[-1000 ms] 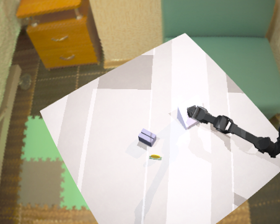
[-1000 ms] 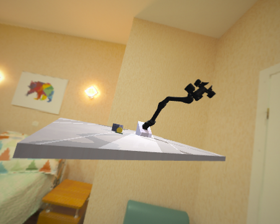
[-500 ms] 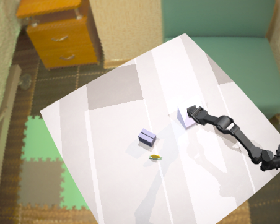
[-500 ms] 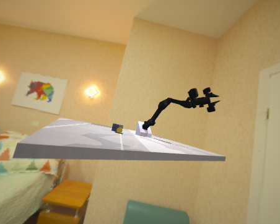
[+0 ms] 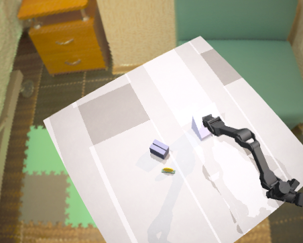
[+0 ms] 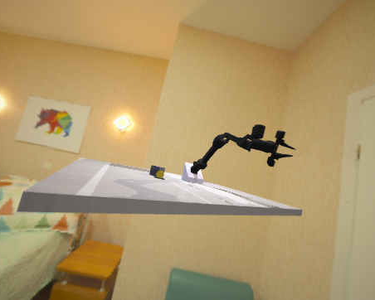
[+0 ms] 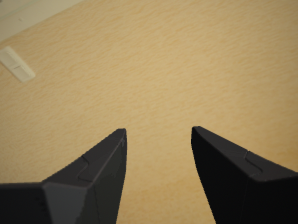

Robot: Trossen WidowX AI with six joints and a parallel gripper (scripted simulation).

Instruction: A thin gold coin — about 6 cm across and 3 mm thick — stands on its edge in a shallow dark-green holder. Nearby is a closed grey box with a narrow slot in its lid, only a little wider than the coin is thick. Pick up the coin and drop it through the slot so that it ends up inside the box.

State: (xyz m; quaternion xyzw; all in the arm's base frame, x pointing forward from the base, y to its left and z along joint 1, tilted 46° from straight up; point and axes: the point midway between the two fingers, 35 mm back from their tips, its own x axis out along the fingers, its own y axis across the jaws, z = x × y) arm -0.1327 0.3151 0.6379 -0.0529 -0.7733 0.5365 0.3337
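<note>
The gold coin is 550 mm to the right of my gripper tip, 510 mm ahead of it and 270 mm below it.
</note>
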